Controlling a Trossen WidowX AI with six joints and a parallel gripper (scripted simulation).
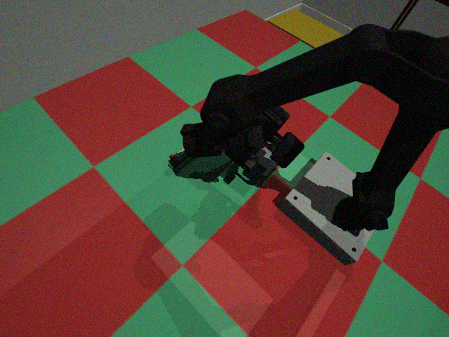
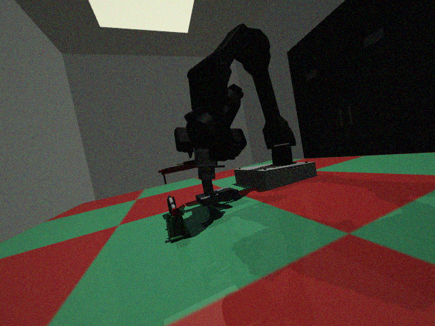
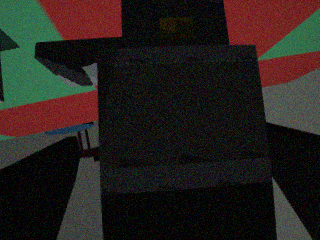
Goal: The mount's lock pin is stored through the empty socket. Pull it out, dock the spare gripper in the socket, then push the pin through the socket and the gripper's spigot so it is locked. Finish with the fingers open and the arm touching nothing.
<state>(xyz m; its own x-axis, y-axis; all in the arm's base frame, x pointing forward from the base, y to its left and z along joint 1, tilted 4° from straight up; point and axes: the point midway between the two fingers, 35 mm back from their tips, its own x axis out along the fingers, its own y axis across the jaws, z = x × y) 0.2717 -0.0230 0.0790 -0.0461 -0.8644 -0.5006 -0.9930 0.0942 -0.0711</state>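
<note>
The spare gripper lies 2 cm to the left of my gripper tip. From my gripper tip the other things lie so: socket: 8 cm below, 2 cm to the left; then narrow green rack: 14 cm ahead, 12 cm to the left, 10 cm below.
</note>
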